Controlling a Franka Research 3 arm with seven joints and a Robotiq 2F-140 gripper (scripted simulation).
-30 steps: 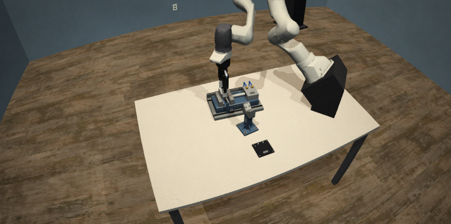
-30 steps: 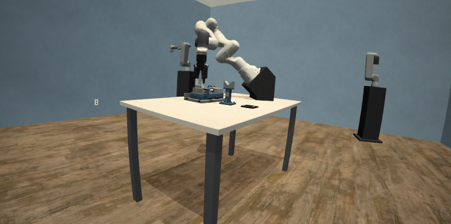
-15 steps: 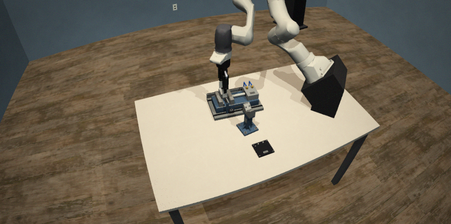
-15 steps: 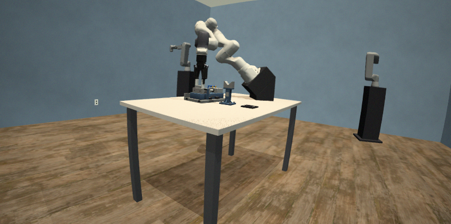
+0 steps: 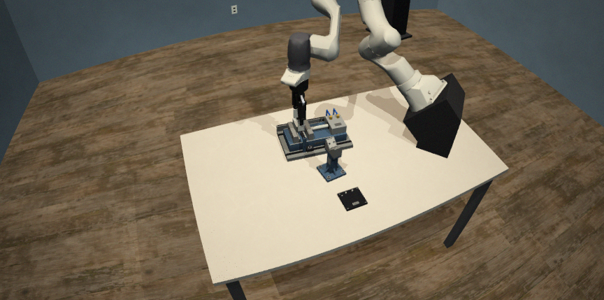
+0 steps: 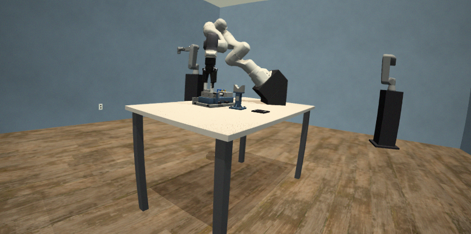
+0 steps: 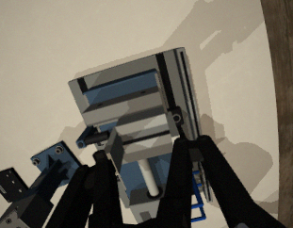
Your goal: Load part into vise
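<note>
The part is 2 cm below my hand. From my hand the other things lie so: black infeed plate 2 cm ahead, 39 cm to the left, 12 cm below; vise 6 cm behind, 4 cm to the left, 8 cm below; air cylinder 15 cm behind, 7 cm to the left, 5 cm below.
</note>
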